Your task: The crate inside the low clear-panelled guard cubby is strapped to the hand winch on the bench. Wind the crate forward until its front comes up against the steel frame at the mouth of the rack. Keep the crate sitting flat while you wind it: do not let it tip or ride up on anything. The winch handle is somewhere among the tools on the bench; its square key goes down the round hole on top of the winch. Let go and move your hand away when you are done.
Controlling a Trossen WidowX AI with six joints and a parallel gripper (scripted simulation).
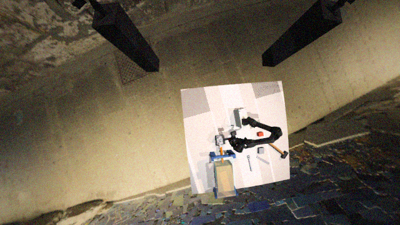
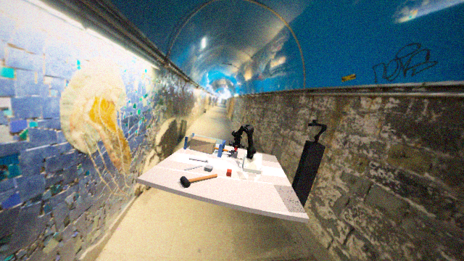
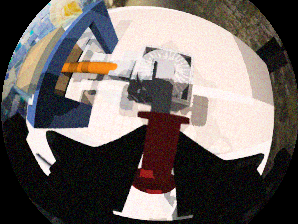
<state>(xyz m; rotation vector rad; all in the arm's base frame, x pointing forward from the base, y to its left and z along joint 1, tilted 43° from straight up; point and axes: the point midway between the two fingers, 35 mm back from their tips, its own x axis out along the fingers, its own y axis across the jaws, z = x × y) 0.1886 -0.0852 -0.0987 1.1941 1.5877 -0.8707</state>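
Now: the hand winch 9 cm to the right of my gripper tip and 10 cm below it. The rest, counted from my gripper tip: winch handle 2 cm to the right, 3 cm below; then blue steel frame 18 cm ahead, 7 cm to the right, 3 cm below; then dark red knob 1 cm to the left.
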